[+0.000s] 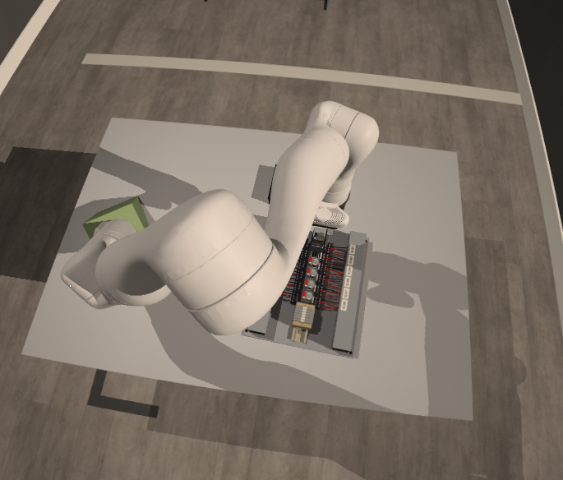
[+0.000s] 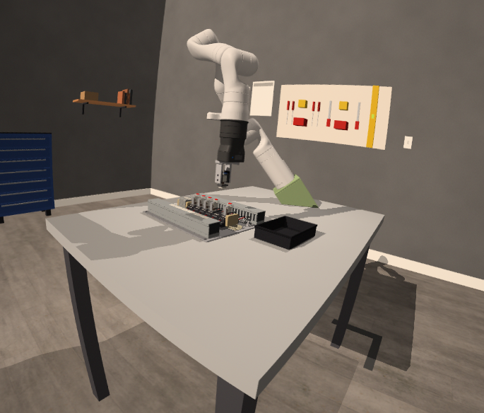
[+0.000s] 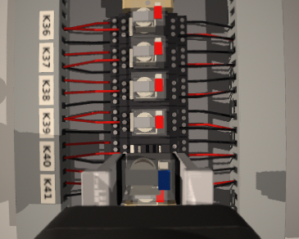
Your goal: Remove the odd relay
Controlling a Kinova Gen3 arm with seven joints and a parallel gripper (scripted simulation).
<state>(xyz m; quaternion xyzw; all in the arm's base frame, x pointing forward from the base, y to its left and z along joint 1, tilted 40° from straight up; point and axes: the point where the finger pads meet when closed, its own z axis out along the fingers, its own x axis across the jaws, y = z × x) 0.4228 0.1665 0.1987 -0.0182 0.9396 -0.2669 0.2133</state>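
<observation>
My gripper is now 200 mm to the right of the black parts tray, 130 mm above it and 60 mm past it. From my hand the other things lie so: relay (10 mm below); then relay panel (120 mm below, 70 mm to the right, 10 mm behind).
</observation>
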